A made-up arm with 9 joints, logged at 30 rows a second.
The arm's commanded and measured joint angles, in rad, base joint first. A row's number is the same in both.
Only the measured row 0 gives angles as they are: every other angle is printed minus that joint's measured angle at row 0.
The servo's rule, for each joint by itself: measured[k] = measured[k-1] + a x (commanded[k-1-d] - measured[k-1]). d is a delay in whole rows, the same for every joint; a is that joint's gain. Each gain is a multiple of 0.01, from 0.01 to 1. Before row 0 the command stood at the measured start. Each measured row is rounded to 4 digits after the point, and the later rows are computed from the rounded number. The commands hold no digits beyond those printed.
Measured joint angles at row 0:
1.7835, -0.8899, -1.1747, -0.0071, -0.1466, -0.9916, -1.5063, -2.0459, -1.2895
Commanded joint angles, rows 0 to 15:
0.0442, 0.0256, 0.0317, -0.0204, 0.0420, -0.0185, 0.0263, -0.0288, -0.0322
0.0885, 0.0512, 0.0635, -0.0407, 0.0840, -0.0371, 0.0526, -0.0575, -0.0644
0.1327, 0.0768, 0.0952, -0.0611, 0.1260, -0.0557, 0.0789, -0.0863, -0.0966
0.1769, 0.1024, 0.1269, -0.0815, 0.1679, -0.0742, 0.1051, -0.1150, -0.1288
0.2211, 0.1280, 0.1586, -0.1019, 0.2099, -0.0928, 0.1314, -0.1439, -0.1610
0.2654, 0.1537, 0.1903, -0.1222, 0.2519, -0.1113, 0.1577, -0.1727, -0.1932
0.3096, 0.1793, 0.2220, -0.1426, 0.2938, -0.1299, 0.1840, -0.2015, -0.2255
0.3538, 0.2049, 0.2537, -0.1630, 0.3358, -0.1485, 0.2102, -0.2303, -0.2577
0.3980, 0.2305, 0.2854, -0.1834, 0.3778, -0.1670, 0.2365, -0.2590, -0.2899
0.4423, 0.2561, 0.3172, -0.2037, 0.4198, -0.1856, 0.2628, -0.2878, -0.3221
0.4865, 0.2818, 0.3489, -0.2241, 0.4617, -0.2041, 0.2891, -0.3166, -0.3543
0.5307, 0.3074, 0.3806, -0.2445, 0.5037, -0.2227, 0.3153, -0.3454, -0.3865
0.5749, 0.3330, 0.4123, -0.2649, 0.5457, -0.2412, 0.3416, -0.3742, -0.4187
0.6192, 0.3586, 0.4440, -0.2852, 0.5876, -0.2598, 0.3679, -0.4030, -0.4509
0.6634, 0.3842, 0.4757, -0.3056, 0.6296, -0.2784, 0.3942, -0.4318, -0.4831
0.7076, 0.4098, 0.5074, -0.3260, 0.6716, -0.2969, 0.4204, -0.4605, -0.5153
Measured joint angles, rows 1 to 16:
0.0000, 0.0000, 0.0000, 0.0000, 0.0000, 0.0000, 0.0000, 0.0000, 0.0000
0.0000, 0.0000, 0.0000, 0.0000, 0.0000, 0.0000, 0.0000, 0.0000, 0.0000
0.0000, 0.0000, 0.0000, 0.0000, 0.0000, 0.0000, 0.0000, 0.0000, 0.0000
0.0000, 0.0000, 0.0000, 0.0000, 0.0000, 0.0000, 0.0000, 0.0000, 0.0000
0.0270, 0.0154, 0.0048, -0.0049, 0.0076, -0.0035, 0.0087, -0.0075, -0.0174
0.0645, 0.0369, 0.0136, -0.0135, 0.0214, -0.0099, 0.0232, -0.0205, -0.0428
0.1061, 0.0608, 0.0258, -0.0249, 0.0402, -0.0186, 0.0416, -0.0376, -0.0719
0.1493, 0.0858, 0.0410, -0.0385, 0.0632, -0.0292, 0.0626, -0.0577, -0.1026
0.1931, 0.1111, 0.0586, -0.0537, 0.0896, -0.0413, 0.0853, -0.0801, -0.1341
0.2372, 0.1367, 0.0784, -0.0701, 0.1188, -0.0546, 0.1092, -0.1042, -0.1660
0.2814, 0.1623, 0.0999, -0.0875, 0.1503, -0.0689, 0.1339, -0.1295, -0.1981
0.3256, 0.1879, 0.1230, -0.1056, 0.1837, -0.0840, 0.1591, -0.1557, -0.2303
0.3698, 0.2135, 0.1474, -0.1243, 0.2186, -0.0998, 0.1846, -0.1826, -0.2625
0.4140, 0.2391, 0.1729, -0.1434, 0.2548, -0.1161, 0.2104, -0.2100, -0.2947
0.4582, 0.2647, 0.1993, -0.1628, 0.2920, -0.1328, 0.2364, -0.2377, -0.3269
0.5024, 0.2903, 0.2265, -0.1824, 0.3301, -0.1499, 0.2624, -0.2657, -0.3591
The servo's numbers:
d 4
a 0.61 0.60 0.15 0.24 0.18 0.19 0.33 0.26 0.54

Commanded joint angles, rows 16 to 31:
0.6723, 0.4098, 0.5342, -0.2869, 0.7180, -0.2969, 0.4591, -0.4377, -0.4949
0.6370, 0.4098, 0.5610, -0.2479, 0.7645, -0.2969, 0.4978, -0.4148, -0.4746
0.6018, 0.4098, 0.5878, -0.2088, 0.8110, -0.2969, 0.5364, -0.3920, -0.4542
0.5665, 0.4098, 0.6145, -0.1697, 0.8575, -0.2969, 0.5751, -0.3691, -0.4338
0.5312, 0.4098, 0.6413, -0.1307, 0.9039, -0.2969, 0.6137, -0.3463, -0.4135
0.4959, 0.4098, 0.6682, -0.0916, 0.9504, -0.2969, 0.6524, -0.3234, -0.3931
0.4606, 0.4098, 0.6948, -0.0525, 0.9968, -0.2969, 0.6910, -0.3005, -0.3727
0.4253, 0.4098, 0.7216, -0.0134, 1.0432, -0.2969, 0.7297, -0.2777, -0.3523
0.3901, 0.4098, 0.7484, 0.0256, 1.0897, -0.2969, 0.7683, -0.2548, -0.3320
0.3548, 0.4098, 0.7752, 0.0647, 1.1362, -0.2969, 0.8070, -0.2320, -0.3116
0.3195, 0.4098, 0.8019, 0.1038, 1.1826, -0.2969, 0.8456, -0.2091, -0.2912
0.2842, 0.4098, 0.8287, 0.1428, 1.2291, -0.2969, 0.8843, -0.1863, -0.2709
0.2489, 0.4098, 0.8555, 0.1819, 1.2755, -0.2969, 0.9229, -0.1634, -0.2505
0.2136, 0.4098, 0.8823, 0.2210, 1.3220, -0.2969, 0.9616, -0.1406, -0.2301
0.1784, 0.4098, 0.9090, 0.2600, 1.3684, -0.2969, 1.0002, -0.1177, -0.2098
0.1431, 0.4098, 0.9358, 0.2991, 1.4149, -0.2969, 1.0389, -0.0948, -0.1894
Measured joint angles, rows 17 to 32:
0.5466, 0.3159, 0.2544, -0.2022, 0.3689, -0.1672, 0.2885, -0.2939, -0.3913
0.5909, 0.3415, 0.2828, -0.2221, 0.4083, -0.1848, 0.3147, -0.3223, -0.4235
0.6351, 0.3671, 0.3117, -0.2421, 0.4481, -0.2026, 0.3409, -0.3508, -0.4557
0.6793, 0.3927, 0.3411, -0.2622, 0.4883, -0.2205, 0.3671, -0.3793, -0.4879
0.6750, 0.4030, 0.3701, -0.2681, 0.5296, -0.2350, 0.3975, -0.3945, -0.4917
0.6518, 0.4071, 0.3987, -0.2633, 0.5719, -0.2468, 0.4306, -0.3998, -0.4825
0.6213, 0.4087, 0.4271, -0.2502, 0.6149, -0.2563, 0.4655, -0.3978, -0.4672
0.5879, 0.4094, 0.4552, -0.2309, 0.6586, -0.2640, 0.5017, -0.3903, -0.4492
0.5533, 0.4096, 0.4831, -0.2069, 0.7028, -0.2703, 0.5387, -0.3789, -0.4299
0.5183, 0.4097, 0.5109, -0.1792, 0.7474, -0.2754, 0.5762, -0.3645, -0.4100
0.4831, 0.4098, 0.5385, -0.1488, 0.7923, -0.2795, 0.6141, -0.3479, -0.3899
0.4478, 0.4098, 0.5660, -0.1163, 0.8375, -0.2828, 0.6522, -0.3296, -0.3696
0.4126, 0.4098, 0.5934, -0.0822, 0.8829, -0.2855, 0.6905, -0.3102, -0.3493
0.3773, 0.4098, 0.6207, -0.0469, 0.9285, -0.2877, 0.7289, -0.2899, -0.3289
0.3420, 0.4098, 0.6479, -0.0107, 0.9742, -0.2894, 0.7674, -0.2689, -0.3085
0.3067, 0.4098, 0.6750, 0.0261, 1.0201, -0.2908, 0.8060, -0.2474, -0.2882

